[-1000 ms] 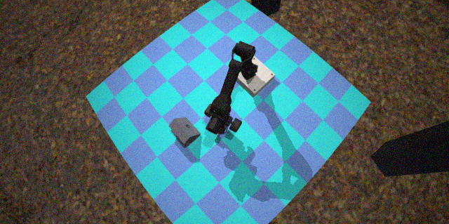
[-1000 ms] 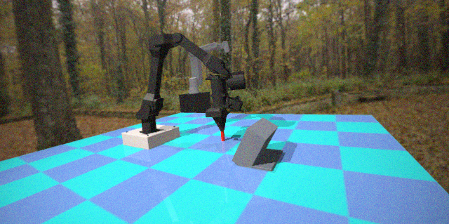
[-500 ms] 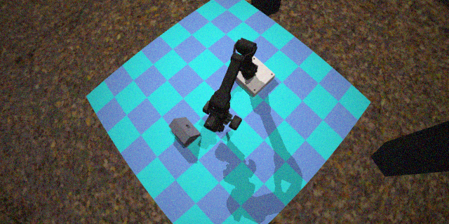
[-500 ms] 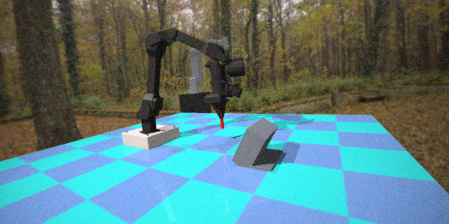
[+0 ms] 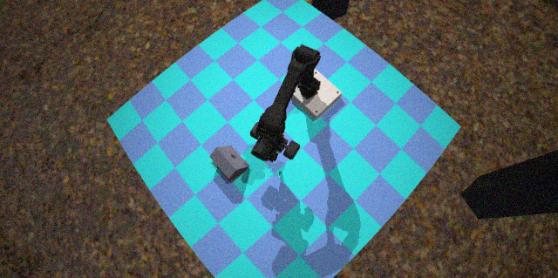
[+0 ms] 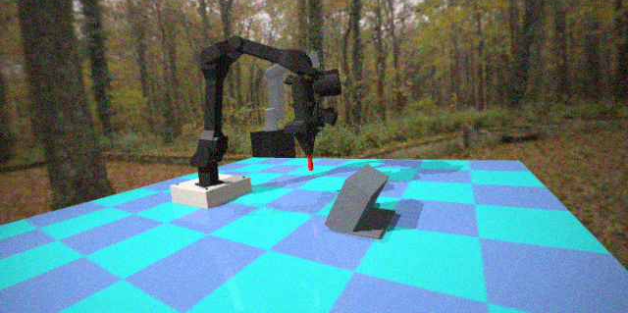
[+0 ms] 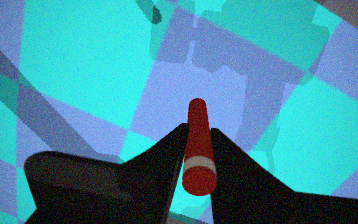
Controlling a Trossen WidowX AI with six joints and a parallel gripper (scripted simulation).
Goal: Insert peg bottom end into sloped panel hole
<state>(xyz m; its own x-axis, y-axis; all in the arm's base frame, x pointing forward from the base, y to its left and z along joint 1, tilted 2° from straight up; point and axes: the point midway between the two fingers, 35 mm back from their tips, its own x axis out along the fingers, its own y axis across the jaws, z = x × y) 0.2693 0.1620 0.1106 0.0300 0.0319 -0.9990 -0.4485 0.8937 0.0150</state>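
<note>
The grey sloped panel is 19 cm ahead of my gripper tip, 7 cm to the right of it and 7 cm below it. The rest, counted from my gripper tip: red peg 2 cm above.
</note>
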